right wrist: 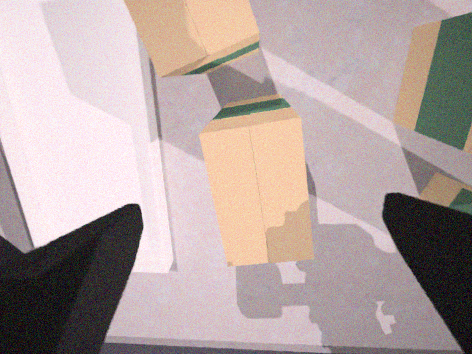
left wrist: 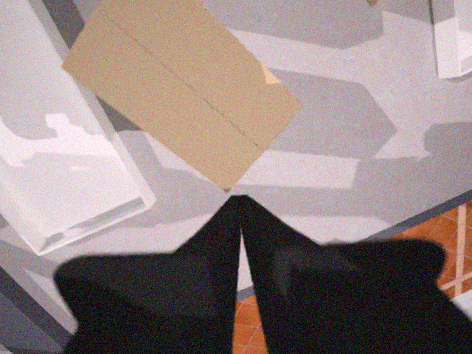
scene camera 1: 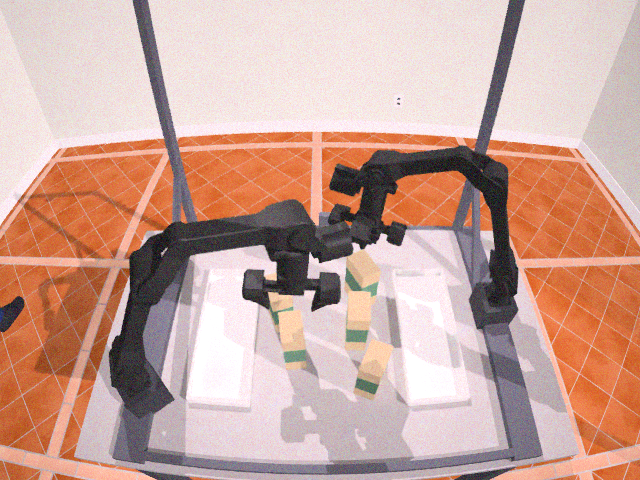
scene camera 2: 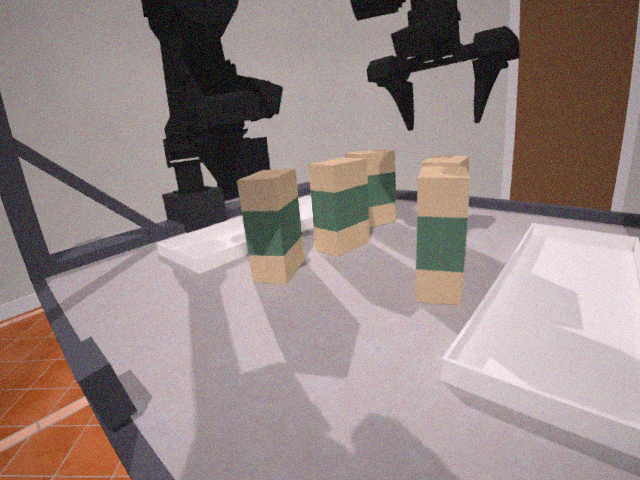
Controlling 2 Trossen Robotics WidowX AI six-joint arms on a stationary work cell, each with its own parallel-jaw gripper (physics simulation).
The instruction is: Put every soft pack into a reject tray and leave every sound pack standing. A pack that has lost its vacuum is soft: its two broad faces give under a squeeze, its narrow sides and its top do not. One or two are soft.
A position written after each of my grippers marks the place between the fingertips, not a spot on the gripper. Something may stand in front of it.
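Observation:
My left gripper is at point(scene camera 2: 230, 193), at point(left wrist: 239, 202) and at point(scene camera 1: 362, 248), while my right gripper is at point(scene camera 2: 442, 126), at point(right wrist: 262, 209) and at point(scene camera 1: 290, 308). I see a white tray point(scene camera 2: 548, 340) and a white tray point(scene camera 1: 434, 370). There is a pack point(scene camera 2: 339, 188), a pack point(scene camera 2: 269, 202), a pack point(scene camera 2: 380, 163) and a pack point(scene camera 2: 443, 192), and I see a pack point(scene camera 1: 291, 328) too.

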